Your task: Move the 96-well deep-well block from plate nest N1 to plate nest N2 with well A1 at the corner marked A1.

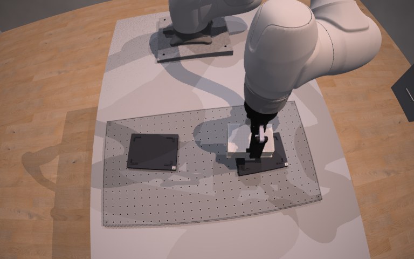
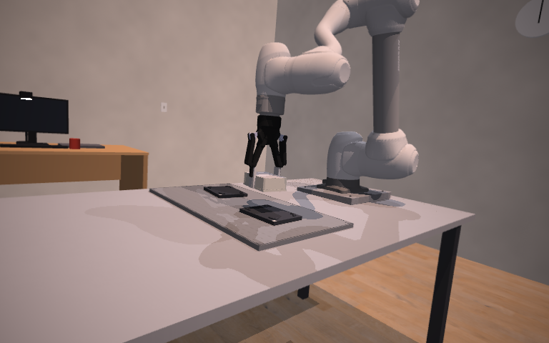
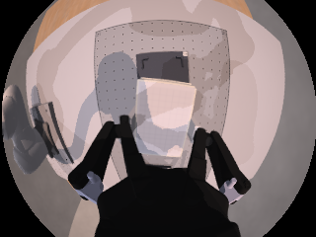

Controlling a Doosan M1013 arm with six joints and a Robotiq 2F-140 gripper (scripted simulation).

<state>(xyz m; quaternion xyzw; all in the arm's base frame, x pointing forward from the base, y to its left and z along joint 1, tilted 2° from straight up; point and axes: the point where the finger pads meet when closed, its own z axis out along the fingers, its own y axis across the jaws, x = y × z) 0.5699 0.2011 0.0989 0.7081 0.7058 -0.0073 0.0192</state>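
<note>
The plate nest N2 is 290 mm to the right of my hand and 100 mm below it. Also, from my hand: 96-well deep-well block: 10 mm below; then plate nest N1: 50 mm to the left, 100 mm below.
</note>
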